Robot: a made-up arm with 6 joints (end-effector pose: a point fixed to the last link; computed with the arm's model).
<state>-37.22 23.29 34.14 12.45 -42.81 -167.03</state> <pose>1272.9 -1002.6 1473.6 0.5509 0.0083 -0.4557 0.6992</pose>
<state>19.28 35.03 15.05 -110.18 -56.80 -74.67</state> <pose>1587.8 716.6 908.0 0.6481 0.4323 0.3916 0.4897</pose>
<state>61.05 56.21 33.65 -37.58 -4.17 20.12</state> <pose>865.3 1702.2 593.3 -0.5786 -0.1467 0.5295 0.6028</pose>
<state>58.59 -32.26 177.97 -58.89 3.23 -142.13</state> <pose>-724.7 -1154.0 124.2 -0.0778 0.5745 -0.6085 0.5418</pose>
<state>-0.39 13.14 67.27 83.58 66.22 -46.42</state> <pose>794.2 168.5 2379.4 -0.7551 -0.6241 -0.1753 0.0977</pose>
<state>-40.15 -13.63 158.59 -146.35 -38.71 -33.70</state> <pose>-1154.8 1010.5 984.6 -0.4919 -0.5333 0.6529 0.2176</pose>
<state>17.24 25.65 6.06 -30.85 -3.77 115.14</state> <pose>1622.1 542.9 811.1 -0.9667 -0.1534 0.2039 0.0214</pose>
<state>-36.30 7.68 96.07 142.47 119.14 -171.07</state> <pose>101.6 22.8 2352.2 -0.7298 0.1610 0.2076 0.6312</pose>
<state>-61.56 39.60 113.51 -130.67 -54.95 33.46</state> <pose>272.6 -300.6 2488.8 -0.5380 -0.5578 0.0050 0.6320</pose>
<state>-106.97 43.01 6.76 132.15 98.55 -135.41</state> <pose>-322.4 -1417.6 368.7 -0.0069 0.2314 0.1451 0.9619</pose>
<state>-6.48 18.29 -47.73 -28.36 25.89 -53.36</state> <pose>1057.8 -126.0 -66.2 -0.1034 0.3776 -0.1144 0.9131</pose>
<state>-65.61 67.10 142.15 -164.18 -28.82 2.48</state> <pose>204.8 -514.1 2374.5 -0.0472 -0.6841 0.1342 0.7154</pose>
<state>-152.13 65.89 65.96 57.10 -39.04 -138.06</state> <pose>-1787.7 -818.5 1029.4 -0.1787 -0.1207 0.9760 0.0313</pose>
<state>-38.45 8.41 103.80 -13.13 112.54 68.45</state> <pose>-337.5 229.7 2347.1 -0.1885 0.2389 0.9191 0.2504</pose>
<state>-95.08 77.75 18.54 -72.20 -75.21 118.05</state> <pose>54.8 -1378.7 -232.1 -0.4923 0.1528 0.1128 0.8494</pose>
